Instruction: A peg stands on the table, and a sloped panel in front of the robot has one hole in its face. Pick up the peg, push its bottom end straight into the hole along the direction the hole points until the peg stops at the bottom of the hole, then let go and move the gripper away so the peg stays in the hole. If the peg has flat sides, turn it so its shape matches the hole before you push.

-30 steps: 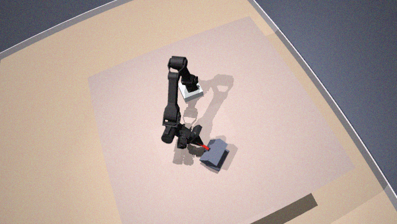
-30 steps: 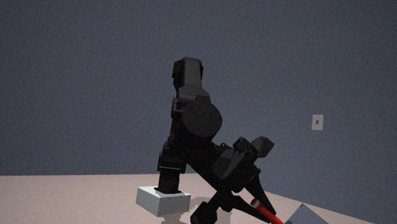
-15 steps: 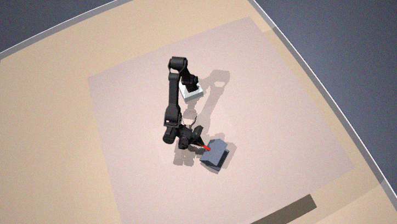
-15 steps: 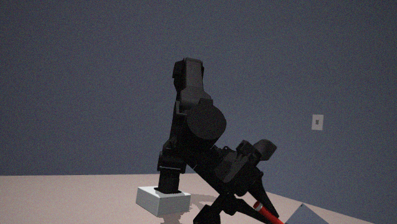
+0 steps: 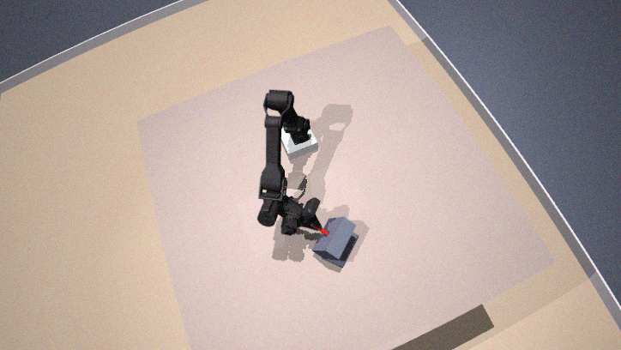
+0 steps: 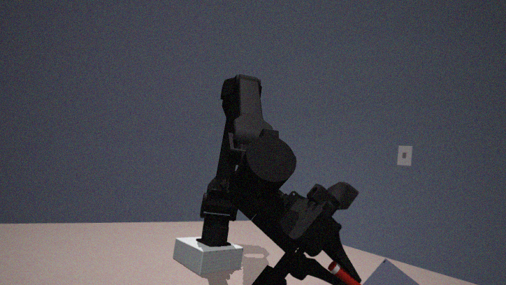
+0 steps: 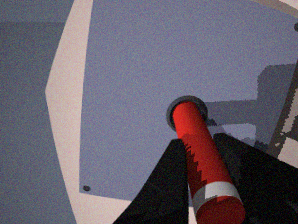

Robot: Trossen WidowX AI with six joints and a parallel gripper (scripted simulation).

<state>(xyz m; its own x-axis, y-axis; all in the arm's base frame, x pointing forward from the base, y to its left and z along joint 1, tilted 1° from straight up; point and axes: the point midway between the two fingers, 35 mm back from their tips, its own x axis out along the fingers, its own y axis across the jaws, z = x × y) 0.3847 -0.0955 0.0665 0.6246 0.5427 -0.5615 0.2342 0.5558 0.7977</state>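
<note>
The sloped panel is 4 cm ahead of my gripper tip, 3 cm to the left of it and 3 cm below it. The rest, counted from my gripper tip: red round peg (1 cm to the right, 1 cm behind, 1 cm above).
</note>
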